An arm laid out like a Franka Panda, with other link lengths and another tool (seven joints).
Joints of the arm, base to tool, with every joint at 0 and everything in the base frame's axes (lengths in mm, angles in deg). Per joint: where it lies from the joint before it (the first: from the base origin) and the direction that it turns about. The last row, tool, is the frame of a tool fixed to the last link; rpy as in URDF.
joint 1: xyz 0 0 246.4 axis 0 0 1
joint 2: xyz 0 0 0 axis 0 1 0
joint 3: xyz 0 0 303.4 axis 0 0 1
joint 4: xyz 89.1 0 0 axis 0 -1 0
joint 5: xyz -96.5 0 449.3 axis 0 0 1
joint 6: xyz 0 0 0 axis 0 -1 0
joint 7: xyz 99.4 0 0 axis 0 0 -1
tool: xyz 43 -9 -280.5 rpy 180 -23.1 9.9
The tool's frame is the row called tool.
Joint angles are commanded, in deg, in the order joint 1, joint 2, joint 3, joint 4, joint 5, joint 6, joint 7. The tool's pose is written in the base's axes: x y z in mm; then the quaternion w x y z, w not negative. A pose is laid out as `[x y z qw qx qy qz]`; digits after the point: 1 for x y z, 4 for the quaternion.
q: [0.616 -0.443 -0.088 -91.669 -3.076 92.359 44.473]
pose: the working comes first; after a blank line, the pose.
Where each joint sits with the arm in this pose, in the base's axes (m; each line is computed from the numbers above, not from the rounded line before):
joint 1: 0.0000 0.0000 0.2464
joint 2: 0.0000 0.0000 0.2464
joint 3: -0.0023 0.0000 0.5498
joint 4: 0.0867 0.0008 0.5505
joint 5: 0.5380 0.0050 0.6373
joint 6: 0.5380 0.0050 0.6373
joint 7: 0.6374 0.0061 0.6393
the tool: 0.6678 -0.0451 0.3617

[667.8 -45.1 361.7 0.0806 0.9332 -0.2814 0.2086]
